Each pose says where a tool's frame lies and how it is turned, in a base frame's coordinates. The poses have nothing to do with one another.
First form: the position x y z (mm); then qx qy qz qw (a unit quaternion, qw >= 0).
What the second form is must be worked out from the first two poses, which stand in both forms.
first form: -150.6, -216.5, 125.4, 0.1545, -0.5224, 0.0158, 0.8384
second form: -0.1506, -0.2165, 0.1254, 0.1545, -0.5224, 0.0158, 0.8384
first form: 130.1, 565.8, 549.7, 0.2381, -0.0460, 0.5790, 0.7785
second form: 0.1301, 0.5658, 0.5497, 0.2381, -0.0460, 0.5790, 0.7785
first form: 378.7, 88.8, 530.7, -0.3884, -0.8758, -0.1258, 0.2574
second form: 0.3787, 0.0888, 0.5307, -0.3884, -0.8758, -0.1258, 0.2574
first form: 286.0, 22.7, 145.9, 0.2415, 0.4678, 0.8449, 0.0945
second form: 0.2860, 0.0227, 0.1459, 0.2415, 0.4678, 0.8449, 0.0945
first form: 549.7, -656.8, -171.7, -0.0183, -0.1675, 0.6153, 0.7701
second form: 0.5497, -0.6568, -0.1717, -0.0183, -0.1675, 0.6153, 0.7701
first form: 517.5, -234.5, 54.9, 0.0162, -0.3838, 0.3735, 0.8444
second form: 0.5175, -0.2345, 0.0549, 0.0162, -0.3838, 0.3735, 0.8444
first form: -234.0, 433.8, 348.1, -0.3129, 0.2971, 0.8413, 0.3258
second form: -0.2340, 0.4338, 0.3481, -0.3129, 0.2971, 0.8413, 0.3258
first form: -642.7, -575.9, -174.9, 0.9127, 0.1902, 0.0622, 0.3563
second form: -0.6427, -0.5759, -0.1749, 0.9127, 0.1902, 0.0622, 0.3563
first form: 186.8, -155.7, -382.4, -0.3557, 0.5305, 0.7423, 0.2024
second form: 0.1868, -0.1557, -0.3824, -0.3557, 0.5305, 0.7423, 0.2024
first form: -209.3, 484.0, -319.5, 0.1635, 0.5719, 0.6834, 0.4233
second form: -0.2093, 0.4840, -0.3195, 0.1635, 0.5719, 0.6834, 0.4233
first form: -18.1, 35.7, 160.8, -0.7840, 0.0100, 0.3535, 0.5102
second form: -0.0181, 0.0357, 0.1608, -0.7840, 0.0100, 0.3535, 0.5102
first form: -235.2, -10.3, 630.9, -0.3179, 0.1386, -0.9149, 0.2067
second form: -0.2352, -0.0103, 0.6309, -0.3179, 0.1386, -0.9149, 0.2067
